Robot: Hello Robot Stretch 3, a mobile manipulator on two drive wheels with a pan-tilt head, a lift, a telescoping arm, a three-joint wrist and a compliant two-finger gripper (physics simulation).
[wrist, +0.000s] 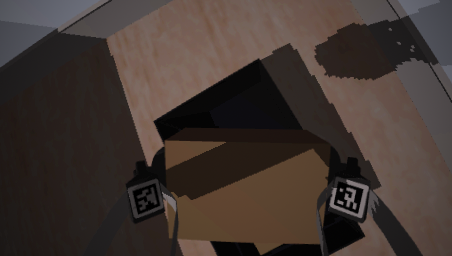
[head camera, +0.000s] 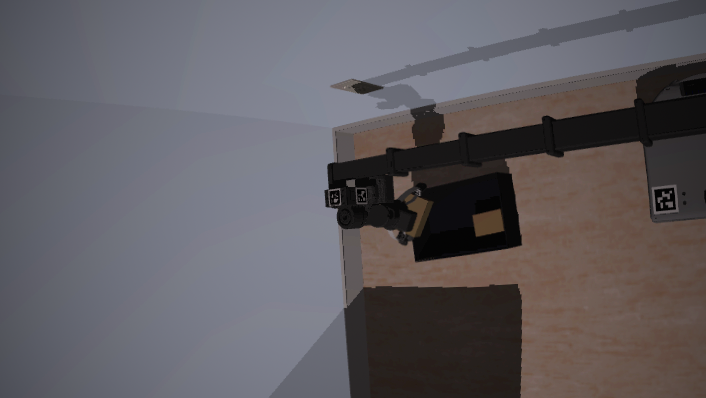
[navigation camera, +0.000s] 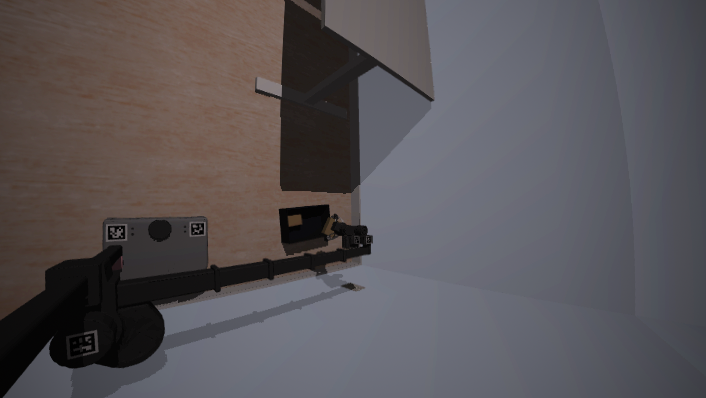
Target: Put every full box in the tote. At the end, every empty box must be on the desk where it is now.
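My gripper (head camera: 411,214) (navigation camera: 331,228) (wrist: 244,163) is shut on a brown box (head camera: 424,216) (navigation camera: 328,227) (wrist: 250,210) and holds it tilted over the left end of the black tote in the head view. How far it is above the tote is hard to tell. The open tote (head camera: 512,215) (navigation camera: 285,234) (wrist: 210,100) stands on the wooden floor. Another brown box (head camera: 488,223) (navigation camera: 294,220) lies inside it, at the end nearer the robot base. The held box hides part of the tote in the wrist view. Part of the desk (navigation camera: 385,40) shows in the navigation view.
The extended arm (head camera: 510,137) (navigation camera: 240,276) runs beside the tote, along the wall. The robot base (head camera: 670,165) (navigation camera: 155,255) stands farther back along that wall. Two walls meet in a corner near the tote. A desk foot (navigation camera: 268,87) stands on the floor.
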